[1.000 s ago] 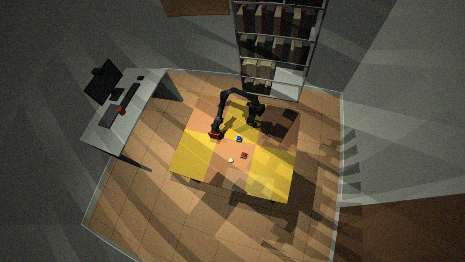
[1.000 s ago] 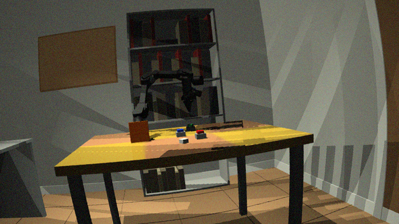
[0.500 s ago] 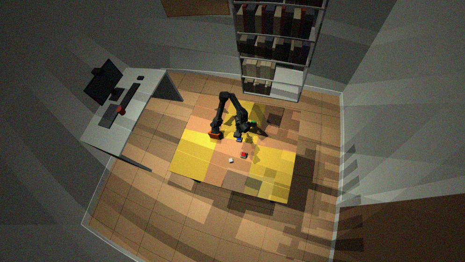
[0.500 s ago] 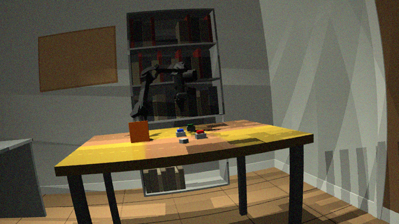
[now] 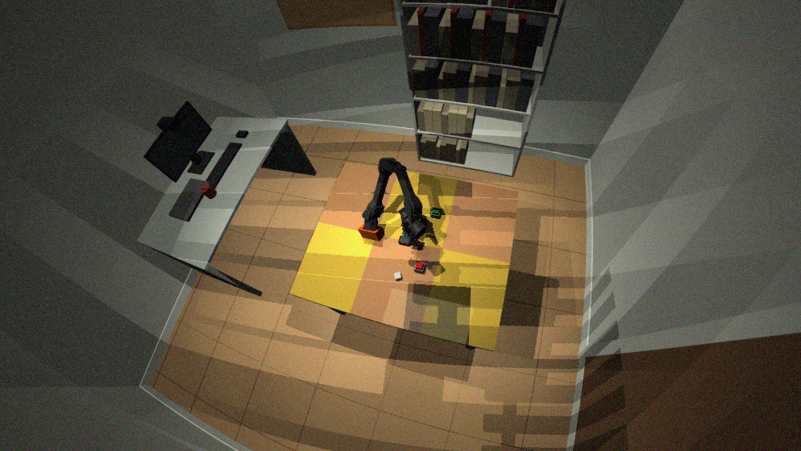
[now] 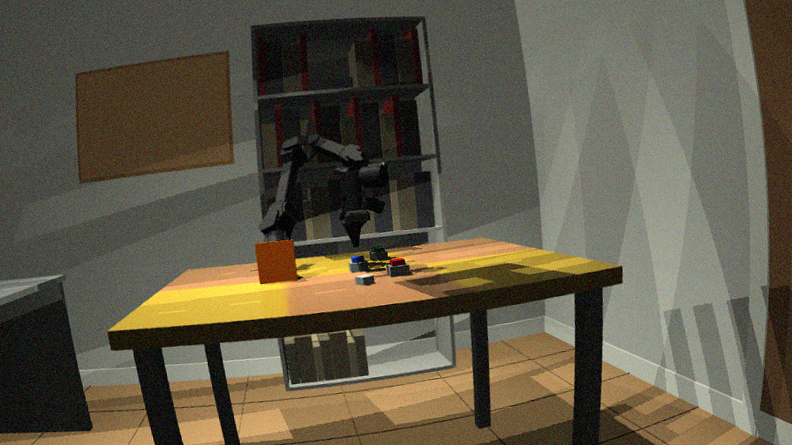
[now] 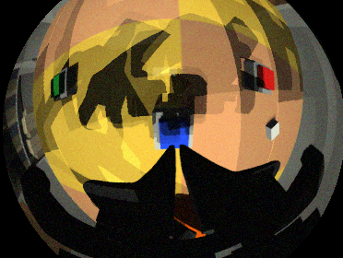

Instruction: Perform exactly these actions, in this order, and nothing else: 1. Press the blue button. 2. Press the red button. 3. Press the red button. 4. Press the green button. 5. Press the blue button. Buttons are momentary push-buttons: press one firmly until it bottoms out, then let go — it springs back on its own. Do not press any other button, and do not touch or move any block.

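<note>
Right now my gripper tip is 30 mm above the blue button. Also, from my gripper tip: green button: 100 mm ahead, 180 mm to the left, 30 mm below; small white block: 30 mm behind, 210 mm to the right, 60 mm below; red button: 70 mm ahead, 150 mm to the right, 30 mm below.
</note>
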